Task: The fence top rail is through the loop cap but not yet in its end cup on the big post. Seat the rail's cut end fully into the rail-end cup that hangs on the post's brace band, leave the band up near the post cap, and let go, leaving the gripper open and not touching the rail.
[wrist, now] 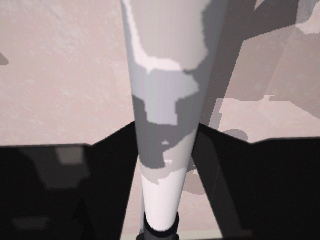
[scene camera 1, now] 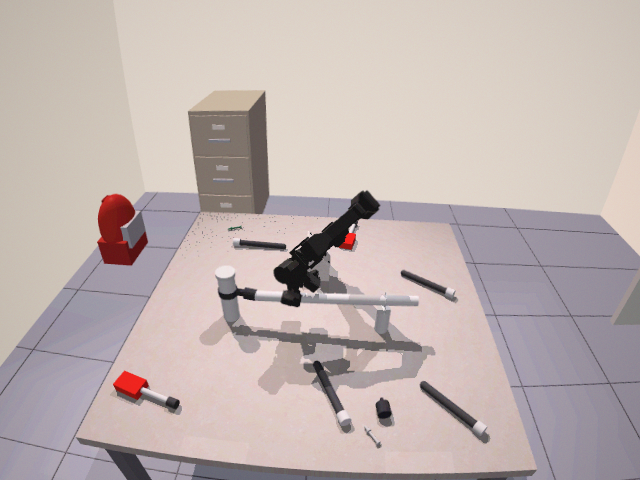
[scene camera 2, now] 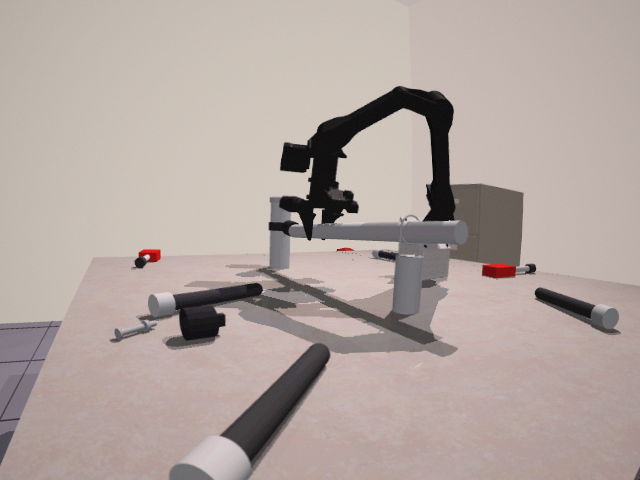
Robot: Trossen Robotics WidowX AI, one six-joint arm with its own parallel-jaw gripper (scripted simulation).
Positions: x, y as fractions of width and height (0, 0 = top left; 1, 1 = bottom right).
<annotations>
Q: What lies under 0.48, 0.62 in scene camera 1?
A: A top rail.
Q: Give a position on a top rail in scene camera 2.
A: At 0.58, 0.48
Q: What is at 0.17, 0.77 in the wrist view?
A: The gripper.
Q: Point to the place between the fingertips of the gripper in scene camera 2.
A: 0.49, 0.50
</annotations>
